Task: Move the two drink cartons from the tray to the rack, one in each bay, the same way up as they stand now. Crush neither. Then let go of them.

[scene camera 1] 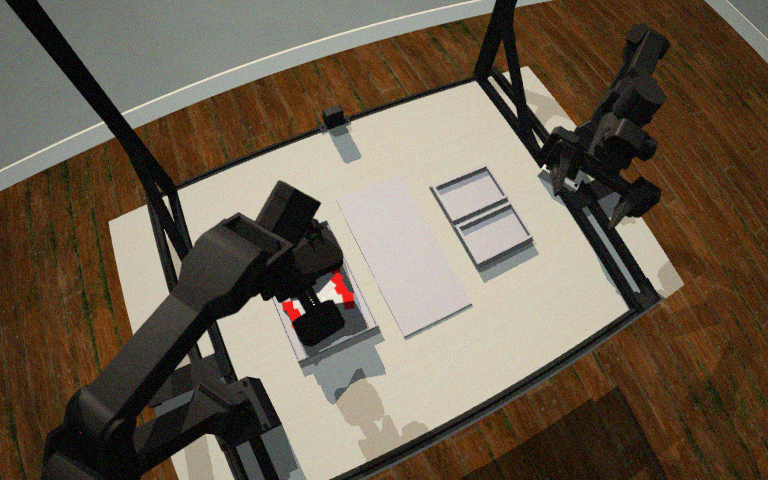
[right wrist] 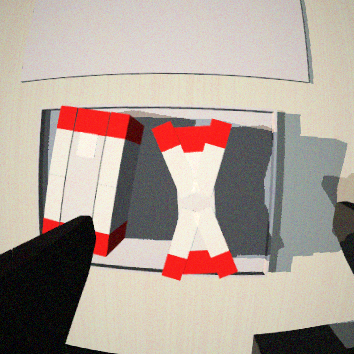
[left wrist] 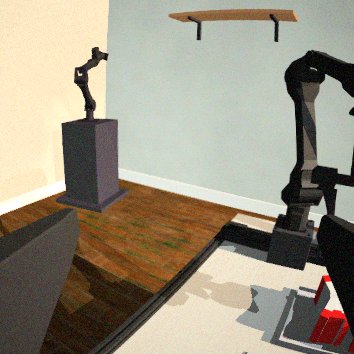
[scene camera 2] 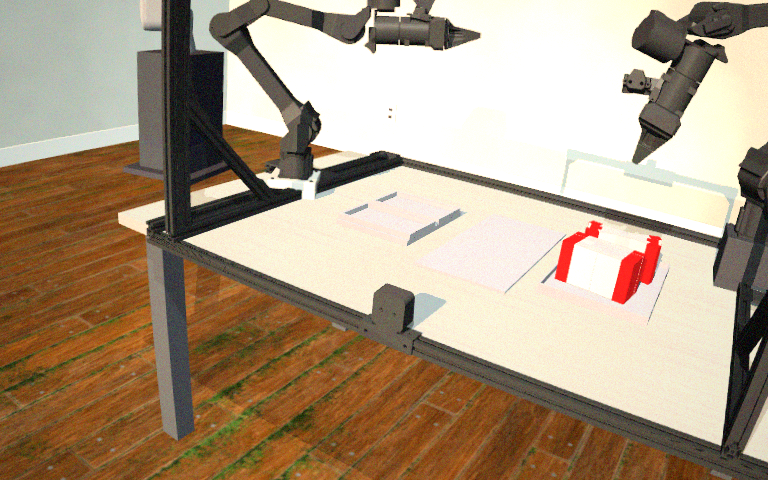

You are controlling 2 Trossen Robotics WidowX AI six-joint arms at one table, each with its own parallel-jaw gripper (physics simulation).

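Note:
Two red-and-white drink cartons stand in the grey tray. In the right wrist view the left carton has a square outline. The other carton is pinched in at its middle into an X shape. One carton and the red carton tops show in the other views. My right gripper is open and empty, hanging above the tray over the pinched carton. My left gripper is open and empty, high up at the table's far end. The two-bay rack holds nothing.
A flat pale mat lies between the tray and the rack. A small dark camera block sits on the table's edge. Dark frame posts stand at the table corners.

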